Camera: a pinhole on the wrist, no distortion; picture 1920 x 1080 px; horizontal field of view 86.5 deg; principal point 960.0 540.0 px. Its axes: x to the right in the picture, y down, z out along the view. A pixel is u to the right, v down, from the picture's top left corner.
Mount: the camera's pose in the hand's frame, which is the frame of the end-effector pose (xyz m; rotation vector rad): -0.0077 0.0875 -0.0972 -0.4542 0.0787 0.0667
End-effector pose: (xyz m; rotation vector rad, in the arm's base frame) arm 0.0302 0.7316 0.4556 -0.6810 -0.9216 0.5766
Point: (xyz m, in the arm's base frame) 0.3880 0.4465 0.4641
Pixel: behind the camera
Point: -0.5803 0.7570 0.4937
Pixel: 399 62
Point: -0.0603 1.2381 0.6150
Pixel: 1844 362
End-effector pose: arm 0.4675 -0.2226 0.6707 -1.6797 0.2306 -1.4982
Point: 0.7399 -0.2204 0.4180
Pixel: 608 650
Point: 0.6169 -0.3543 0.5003
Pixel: 963 937
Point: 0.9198 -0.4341 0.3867
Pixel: 1038 933
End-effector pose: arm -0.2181 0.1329 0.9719 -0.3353 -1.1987 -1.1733
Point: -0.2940 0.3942 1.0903
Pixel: 792 50
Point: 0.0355 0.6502 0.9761
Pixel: 276 956
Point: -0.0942 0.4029 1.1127
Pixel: 827 657
